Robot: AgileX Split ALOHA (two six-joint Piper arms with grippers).
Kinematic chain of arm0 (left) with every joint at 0, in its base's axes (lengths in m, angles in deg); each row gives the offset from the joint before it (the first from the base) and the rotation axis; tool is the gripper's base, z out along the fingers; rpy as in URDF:
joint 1: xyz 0 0 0.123 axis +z
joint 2: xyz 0 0 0 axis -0.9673 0.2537 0
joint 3: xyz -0.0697 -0.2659 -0.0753 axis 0.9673 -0.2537 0
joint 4: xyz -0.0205 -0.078 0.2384 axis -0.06 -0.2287 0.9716
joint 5: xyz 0 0 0 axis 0.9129 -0.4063 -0.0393
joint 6: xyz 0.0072 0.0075 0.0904 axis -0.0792 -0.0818 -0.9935
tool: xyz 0 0 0 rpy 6.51 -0.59 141.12
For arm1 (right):
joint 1: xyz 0 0 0.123 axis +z
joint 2: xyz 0 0 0 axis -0.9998 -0.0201 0
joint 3: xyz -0.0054 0.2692 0.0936 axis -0.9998 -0.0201 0
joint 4: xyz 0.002 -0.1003 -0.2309 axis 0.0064 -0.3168 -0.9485
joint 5: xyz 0 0 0 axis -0.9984 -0.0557 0.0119
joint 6: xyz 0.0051 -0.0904 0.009 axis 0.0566 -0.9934 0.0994
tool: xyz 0 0 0 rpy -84.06 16.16 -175.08
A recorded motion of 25 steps. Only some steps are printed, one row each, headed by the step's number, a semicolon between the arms.
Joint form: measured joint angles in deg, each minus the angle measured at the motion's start. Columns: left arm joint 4, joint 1, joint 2, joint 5, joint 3, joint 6; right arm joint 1, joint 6, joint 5, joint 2, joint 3, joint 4.
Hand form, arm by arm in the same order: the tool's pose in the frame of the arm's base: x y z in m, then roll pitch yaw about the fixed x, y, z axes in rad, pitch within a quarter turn. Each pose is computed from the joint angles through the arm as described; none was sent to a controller.
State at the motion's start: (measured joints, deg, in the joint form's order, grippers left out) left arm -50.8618 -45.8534 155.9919 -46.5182 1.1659 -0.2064; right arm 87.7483 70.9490 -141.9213 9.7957 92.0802 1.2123
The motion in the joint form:
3: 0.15 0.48 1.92 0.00 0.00 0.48; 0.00 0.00 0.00 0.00 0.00 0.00
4: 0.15 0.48 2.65 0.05 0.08 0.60; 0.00 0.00 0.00 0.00 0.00 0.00
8: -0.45 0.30 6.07 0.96 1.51 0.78; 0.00 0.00 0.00 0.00 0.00 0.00
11: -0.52 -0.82 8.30 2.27 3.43 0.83; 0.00 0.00 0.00 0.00 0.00 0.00
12: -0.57 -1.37 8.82 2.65 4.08 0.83; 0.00 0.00 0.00 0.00 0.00 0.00
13: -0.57 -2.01 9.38 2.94 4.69 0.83; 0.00 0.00 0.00 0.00 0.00 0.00
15: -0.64 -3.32 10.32 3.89 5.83 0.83; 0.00 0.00 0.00 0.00 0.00 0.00
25: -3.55 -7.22 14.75 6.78 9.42 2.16; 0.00 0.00 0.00 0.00 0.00 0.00
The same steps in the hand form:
3: 0.3686 0.1288 0.0548 -2.2577 0.3499 -3.0428; -0.0009 -0.0014 0.2638 -3.0624 0.9696 -3.0828
4: 0.3681 0.1286 0.0500 -2.2531 0.3381 -3.0395; -0.0009 -0.0014 0.2638 -3.0624 0.9696 -3.0828
8: 0.3709 0.1289 0.0304 -2.2462 0.3088 -3.0220; -0.0009 -0.0014 0.2638 -3.0624 0.9696 -3.0828
11: 0.3783 0.1252 0.0189 -2.2636 0.3073 -3.0341; -0.0009 -0.0014 0.2638 -3.0624 0.9696 -3.0828
12: 0.3815 0.1228 0.0167 -2.2700 0.3107 -3.0417; -0.0009 -0.0014 0.2638 -3.0624 0.9696 -3.0828
13: 0.3845 0.1196 0.0141 -2.2749 0.3124 -3.0519; -0.0009 -0.0014 0.2638 -3.0624 0.9696 -3.0828
15: 0.3907 0.1131 0.0097 -2.2905 0.3188 -3.0704; -0.0009 -0.0014 0.2638 -3.0624 0.9696 -3.0828
25: 0.4088 0.0911 -0.0129 -2.2973 0.3066 -3.0588; -0.0009 -0.0014 0.2638 -3.0624 0.9696 -3.0828

